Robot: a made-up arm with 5 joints. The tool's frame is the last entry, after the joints.
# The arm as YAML. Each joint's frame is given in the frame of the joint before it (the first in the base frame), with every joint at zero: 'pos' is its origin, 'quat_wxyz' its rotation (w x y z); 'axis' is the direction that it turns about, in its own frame. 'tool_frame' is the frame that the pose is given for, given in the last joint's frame.
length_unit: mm
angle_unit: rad
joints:
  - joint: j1
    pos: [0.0, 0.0, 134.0]
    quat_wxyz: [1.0, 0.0, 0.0, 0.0]
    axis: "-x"
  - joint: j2
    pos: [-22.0, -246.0, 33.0]
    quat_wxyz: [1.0, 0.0, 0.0, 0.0]
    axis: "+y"
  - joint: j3
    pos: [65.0, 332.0, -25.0]
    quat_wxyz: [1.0, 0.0, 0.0, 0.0]
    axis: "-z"
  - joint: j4
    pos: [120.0, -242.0, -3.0]
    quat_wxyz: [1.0, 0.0, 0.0, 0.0]
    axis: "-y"
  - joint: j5
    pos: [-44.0, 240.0, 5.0]
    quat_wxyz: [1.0, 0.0, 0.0, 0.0]
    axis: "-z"
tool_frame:
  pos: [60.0, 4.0, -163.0]
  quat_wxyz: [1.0, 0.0, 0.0, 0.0]
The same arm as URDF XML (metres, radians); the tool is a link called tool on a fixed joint. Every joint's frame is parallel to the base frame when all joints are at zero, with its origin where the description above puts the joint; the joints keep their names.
<robot name="arm">
  <link name="base"/>
  <link name="link1"/>
  <link name="link2"/>
  <link name="link3"/>
  <link name="link4"/>
  <link name="link5"/>
  <link name="tool"/>
  <joint name="j1" type="continuous">
    <parent link="base"/>
    <child link="link1"/>
    <origin xyz="0 0 0.134"/>
    <axis xyz="-1 0 0"/>
  </joint>
  <joint name="j2" type="continuous">
    <parent link="link1"/>
    <child link="link2"/>
    <origin xyz="-0.022 -0.246 0.033"/>
    <axis xyz="0 1 0"/>
  </joint>
  <joint name="j3" type="continuous">
    <parent link="link2"/>
    <child link="link3"/>
    <origin xyz="0.065 0.332 -0.025"/>
    <axis xyz="0 0 -1"/>
  </joint>
  <joint name="j4" type="continuous">
    <parent link="link3"/>
    <child link="link4"/>
    <origin xyz="0.12 -0.242 -0.003"/>
    <axis xyz="0 -1 0"/>
  </joint>
  <joint name="j5" type="continuous">
    <parent link="link4"/>
    <child link="link5"/>
    <origin xyz="-0.044 0.24 0.005"/>
    <axis xyz="0 0 -1"/>
  </joint>
  <joint name="tool_fixed" type="fixed">
    <parent link="link5"/>
    <child link="tool"/>
    <origin xyz="0.06 0.004 -0.163"/>
  </joint>
</robot>

